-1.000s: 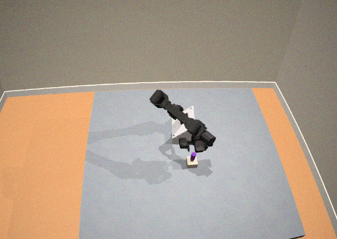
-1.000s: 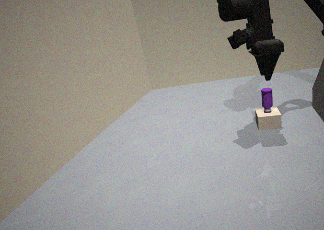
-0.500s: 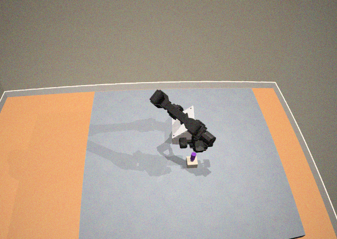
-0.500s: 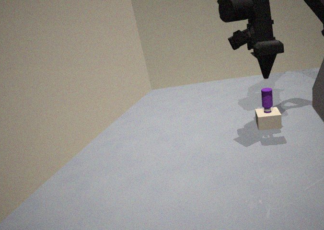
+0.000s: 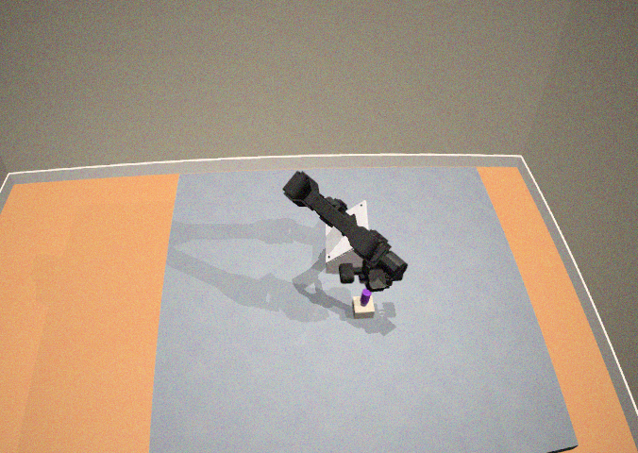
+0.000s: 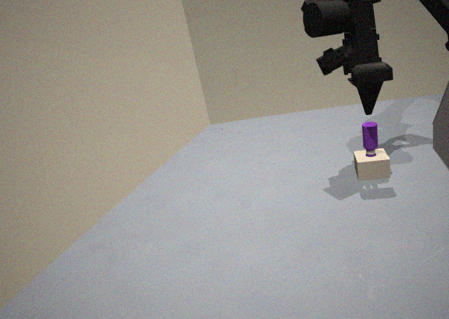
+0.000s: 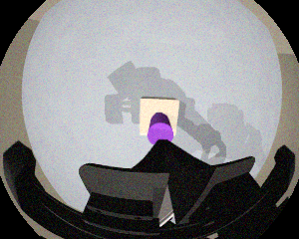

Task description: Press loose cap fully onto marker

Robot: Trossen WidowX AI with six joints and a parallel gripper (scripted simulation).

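The purple cap lies 40 mm below my gripper tip. Round my gripper tip: beige holder block 110 mm below.
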